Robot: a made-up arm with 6 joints. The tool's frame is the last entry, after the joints.
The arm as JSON. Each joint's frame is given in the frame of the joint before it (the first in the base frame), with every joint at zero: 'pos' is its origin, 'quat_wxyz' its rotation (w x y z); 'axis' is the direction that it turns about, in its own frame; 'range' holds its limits. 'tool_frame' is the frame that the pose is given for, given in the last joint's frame.
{
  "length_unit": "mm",
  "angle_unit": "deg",
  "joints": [
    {
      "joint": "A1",
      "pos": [
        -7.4,
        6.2,
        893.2
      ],
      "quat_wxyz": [
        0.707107,
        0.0,
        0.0,
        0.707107
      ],
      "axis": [
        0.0,
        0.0,
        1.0
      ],
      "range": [
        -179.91,
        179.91
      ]
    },
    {
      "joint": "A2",
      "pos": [
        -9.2,
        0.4,
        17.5
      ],
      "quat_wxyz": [
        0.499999,
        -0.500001,
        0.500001,
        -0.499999
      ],
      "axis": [
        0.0,
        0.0,
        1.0
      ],
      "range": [
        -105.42,
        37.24
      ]
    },
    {
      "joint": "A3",
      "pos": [
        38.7,
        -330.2,
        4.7
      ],
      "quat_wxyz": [
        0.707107,
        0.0,
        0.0,
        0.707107
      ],
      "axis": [
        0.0,
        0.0,
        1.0
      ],
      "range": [
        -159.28,
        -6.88
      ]
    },
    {
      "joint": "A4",
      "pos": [
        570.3,
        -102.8,
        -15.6
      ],
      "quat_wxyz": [
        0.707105,
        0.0,
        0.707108,
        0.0
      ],
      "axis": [
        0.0,
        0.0,
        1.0
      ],
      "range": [
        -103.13,
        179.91
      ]
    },
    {
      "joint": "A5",
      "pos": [
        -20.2,
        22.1,
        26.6
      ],
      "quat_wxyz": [
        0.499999,
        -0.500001,
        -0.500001,
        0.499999
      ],
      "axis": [
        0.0,
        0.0,
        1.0
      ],
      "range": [
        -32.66,
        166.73
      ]
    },
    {
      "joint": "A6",
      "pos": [
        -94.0,
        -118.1,
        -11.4
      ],
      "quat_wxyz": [
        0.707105,
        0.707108,
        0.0,
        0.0
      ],
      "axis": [
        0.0,
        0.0,
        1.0
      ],
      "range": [
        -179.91,
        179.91
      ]
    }
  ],
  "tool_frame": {
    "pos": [
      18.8,
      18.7,
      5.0
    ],
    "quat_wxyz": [
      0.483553,
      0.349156,
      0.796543,
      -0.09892
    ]
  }
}
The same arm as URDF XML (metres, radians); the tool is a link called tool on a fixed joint. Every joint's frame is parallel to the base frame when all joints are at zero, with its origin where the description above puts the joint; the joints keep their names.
<robot name="arm">
<link name="base_link"/>
<link name="link1"/>
<link name="link2"/>
<link name="link3"/>
<link name="link4"/>
<link name="link5"/>
<link name="link6"/>
<link name="tool"/>
<joint name="A1" type="revolute"><parent link="base_link"/><child link="link1"/><origin xyz="-0.0074 0.0062 0.8932" rpy="0.0000 0.0000 0.0000"/><axis xyz="0 0 1"/><limit lower="-3.1400" upper="3.1400"/></joint>
<joint name="A2" type="revolute"><parent link="link1"/><child link="link2"/><origin xyz="-0.0004 -0.0092 0.0175" rpy="0.0000 0.0000 0.0000"/><axis xyz="0 1 0"/><limit lower="-1.8399" upper="0.6500"/></joint>
<joint name="A3" type="revolute"><parent link="link2"/><child link="link3"/><origin xyz="0.0387 0.0047 0.3302" rpy="0.0000 0.0000 0.0000"/><axis xyz="0 1 0"/><limit lower="-2.7800" upper="-0.1201"/></joint>
<joint name="A4" type="revolute"><parent link="link3"/><child link="link4"/><origin xyz="0.1028 -0.0156 -0.5703" rpy="0.0000 0.0000 0.0000"/><axis xyz="0 0 -1"/><limit lower="-1.8000" upper="3.1400"/></joint>
<joint name="A5" type="revolute"><parent link="link4"/><child link="link5"/><origin xyz="-0.0221 0.0202 -0.0266" rpy="0.0000 0.0000 0.0000"/><axis xyz="0 1 0"/><limit lower="-0.5700" upper="2.9100"/></joint>
<joint name="A6" type="revolute"><parent link="link5"/><child link="link6"/><origin xyz="0.0940 -0.0114 -0.1181" rpy="0.0000 0.0000 0.0000"/><axis xyz="0 0 -1"/><limit lower="-3.1400" upper="3.1400"/></joint>
<joint name="tool_fixed" type="fixed"><parent link="link6"/><child link="tool"/><origin xyz="-0.0188 0.0187 -0.0050" rpy="-0.3377 -0.9962 1.0111"/></joint>
</robot>

